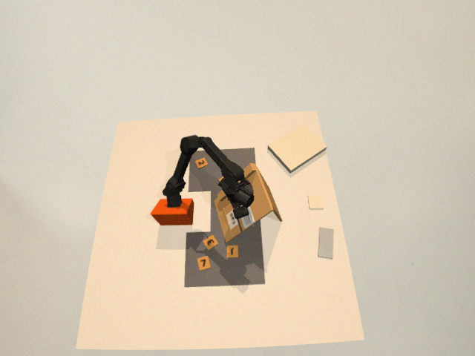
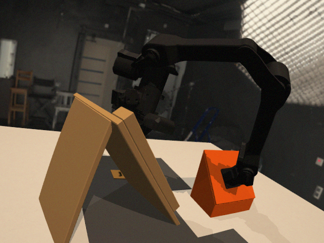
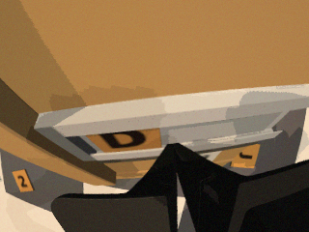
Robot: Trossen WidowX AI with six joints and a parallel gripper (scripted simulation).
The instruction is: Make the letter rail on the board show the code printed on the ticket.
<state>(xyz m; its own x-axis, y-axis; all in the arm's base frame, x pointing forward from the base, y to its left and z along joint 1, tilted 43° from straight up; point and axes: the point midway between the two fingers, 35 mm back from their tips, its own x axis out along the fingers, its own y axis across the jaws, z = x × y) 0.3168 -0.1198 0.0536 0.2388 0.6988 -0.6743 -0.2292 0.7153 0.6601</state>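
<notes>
Now: gripper tip 4 cm to the right of the d tile and 1 cm above it. From my gripper tip the other things lie so: cream slab (36 cm ahead, 39 cm to the left, 16 cm below); white ticket (4 cm behind, 4 cm to the right, 9 cm below); grey plate (41 cm ahead, 18 cm to the right, 17 cm below).
</notes>
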